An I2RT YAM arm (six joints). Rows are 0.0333 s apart.
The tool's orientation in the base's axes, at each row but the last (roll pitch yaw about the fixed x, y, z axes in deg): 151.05 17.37 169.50; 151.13 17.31 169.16; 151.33 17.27 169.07; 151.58 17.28 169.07; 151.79 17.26 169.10; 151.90 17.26 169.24; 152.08 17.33 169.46; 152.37 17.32 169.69
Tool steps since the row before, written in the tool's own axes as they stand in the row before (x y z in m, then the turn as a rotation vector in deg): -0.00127 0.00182 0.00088 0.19 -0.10 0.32; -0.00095 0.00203 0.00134 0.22 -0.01 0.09; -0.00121 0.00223 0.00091 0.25 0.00 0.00; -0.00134 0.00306 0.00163 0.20 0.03 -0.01; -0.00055 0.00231 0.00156 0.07 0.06 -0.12; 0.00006 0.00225 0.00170 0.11 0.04 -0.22; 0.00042 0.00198 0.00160 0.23 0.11 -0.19; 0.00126 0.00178 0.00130 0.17 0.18 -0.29
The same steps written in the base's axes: 0.00153 0.00177 0.00049 -0.07 0.08 -0.37; 0.00140 0.00220 0.00010 -0.18 0.07 -0.15; 0.00151 0.00215 0.00062 -0.23 0.05 -0.07; 0.00191 0.00316 0.00042 -0.19 0.06 -0.04; 0.00112 0.00261 -0.00011 -0.11 0.02 0.11; 0.00059 0.00272 -0.00044 -0.18 -0.04 0.17; 0.00021 0.00250 -0.00059 -0.28 0.06 0.14; -0.00070 0.00234 -0.00069 -0.25 0.07 0.27
